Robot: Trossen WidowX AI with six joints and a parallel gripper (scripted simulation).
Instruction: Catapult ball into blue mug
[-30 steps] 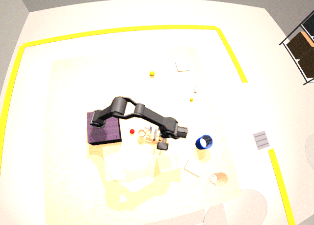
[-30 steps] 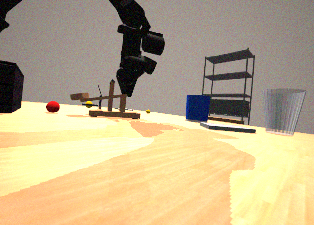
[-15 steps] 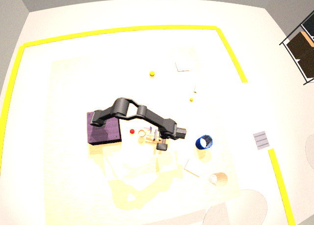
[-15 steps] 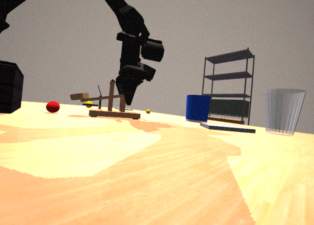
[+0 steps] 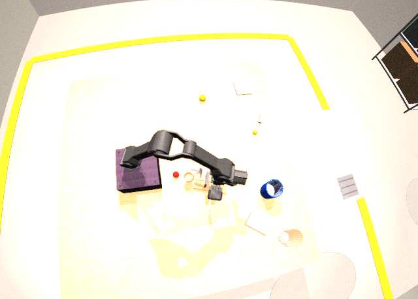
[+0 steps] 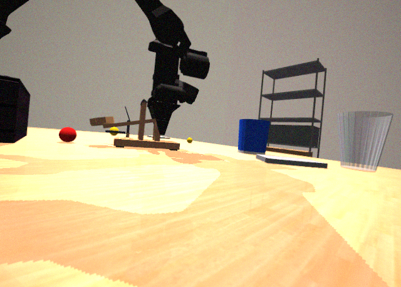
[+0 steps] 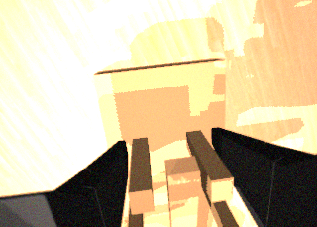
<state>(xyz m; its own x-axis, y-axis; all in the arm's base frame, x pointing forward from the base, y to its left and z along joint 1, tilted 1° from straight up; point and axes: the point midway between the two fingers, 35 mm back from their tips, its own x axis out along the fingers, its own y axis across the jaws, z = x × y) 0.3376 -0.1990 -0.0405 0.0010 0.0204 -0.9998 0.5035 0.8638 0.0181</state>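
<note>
The red ball lies 160 mm behind my gripper tip, 110 mm to the left of it and 20 mm below it. The rest, counted from my gripper tip: wooden catapult 50 mm to the left, 50 mm behind, 20 mm above; then flat grey tile 270 mm to the right, 130 mm ahead, 30 mm below; then blue mug 240 mm ahead, 140 mm to the right.
</note>
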